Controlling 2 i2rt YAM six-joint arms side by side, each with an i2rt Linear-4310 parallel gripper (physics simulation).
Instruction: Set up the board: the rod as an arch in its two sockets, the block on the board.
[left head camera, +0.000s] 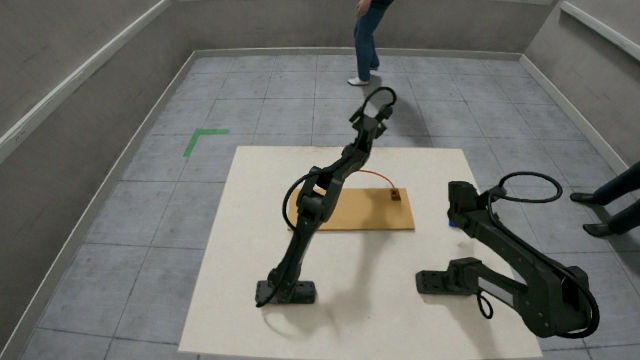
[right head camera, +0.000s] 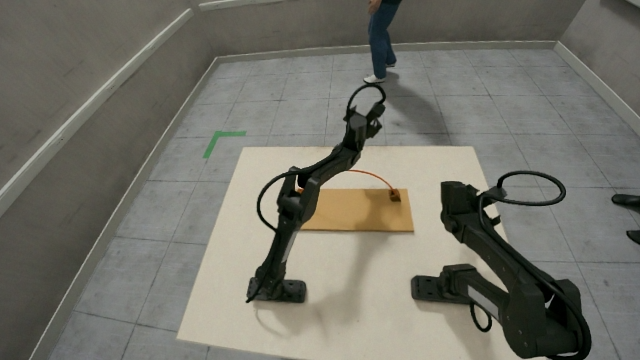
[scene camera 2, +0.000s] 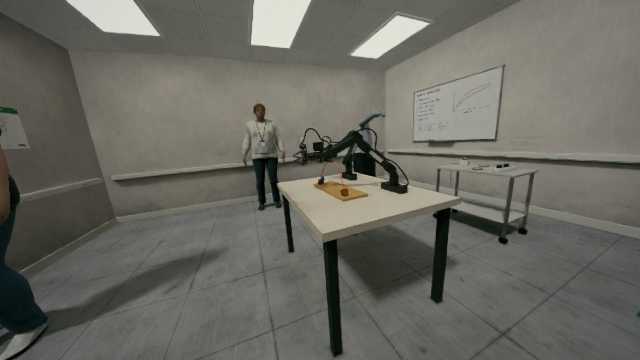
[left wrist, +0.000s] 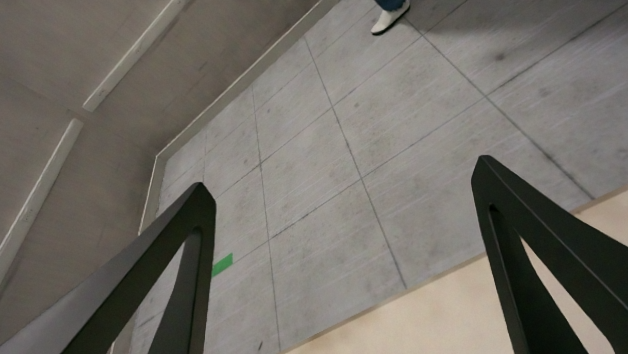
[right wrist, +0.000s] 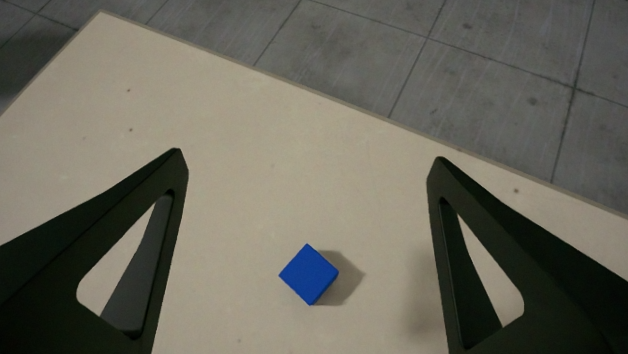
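Seen in the pictures: left gripper, fingertip midpoint: (left head camera: 369, 113) (right head camera: 365, 111) (scene camera 2: 293, 158) (left wrist: 334, 180); right gripper, fingertip midpoint: (scene camera 2: 320, 161) (right wrist: 308, 163); left arm's base, link origin: (left head camera: 285, 291) (right head camera: 275, 289) (scene camera 2: 393, 185); right arm's base, link origin: (left head camera: 449, 282) (right head camera: 445, 289) (scene camera 2: 348, 174).
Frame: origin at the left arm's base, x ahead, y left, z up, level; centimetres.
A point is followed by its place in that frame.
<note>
The orange rod (left head camera: 381, 175) @[x 37.3, y -34.9, z 15.8 cm] (right head camera: 372, 174) @[x 37.1, y -33.9, z 16.6 cm] stands as an arch over the tan board (left head camera: 350, 217) @[x 28.4, y -24.5, z -1.7 cm] (right head camera: 355, 217) @[x 28.7, y -28.1, z -1.7 cm] (scene camera 2: 354, 195) @[x 33.1, y -0.4, z -1.7 cm]. One end meets the brown socket (left head camera: 395, 195) @[x 36.4, y -43.7, z 2.2 cm] (right head camera: 395, 195) @[x 36.5, y -44.2, z 2.6 cm] at the board's right. The left arm hides the other end in the head views; in the scene view the arch reaches down to both the near socket (scene camera 2: 344, 192) @[x 38.8, y -3.3, z 0.7 cm] and the far socket (scene camera 2: 321, 181) @[x 38.0, y -42.5, z 1.2 cm]. The blue block (right wrist: 309, 274) @[x 25.9, y -67.9, z -0.2 cm] (left head camera: 451, 224) @[x 24.7, y -66.2, z -2.0 cm] lies on the table, off the board. My right gripper (right wrist: 308, 163) @[x 26.2, y -70.8, z 15.1 cm] is open above it, fingers apart. My left gripper (left wrist: 334, 180) @[x 63.1, y -32.6, z 23.3 cm] is open and empty, raised near the table's far edge.
The left arm crosses above the board in the head views. The right arm is folded at the right of the white table (left head camera: 250, 200) @[x 37.8, y 19.4, z -3.7 cm] (right head camera: 225, 260) @[x 9.8, y 23.8, z -3.6 cm]. A person (left head camera: 367, 40) (right head camera: 382, 40) stands beyond the table. A cart (scene camera 2: 509, 200) stands by the wall in the scene view.
</note>
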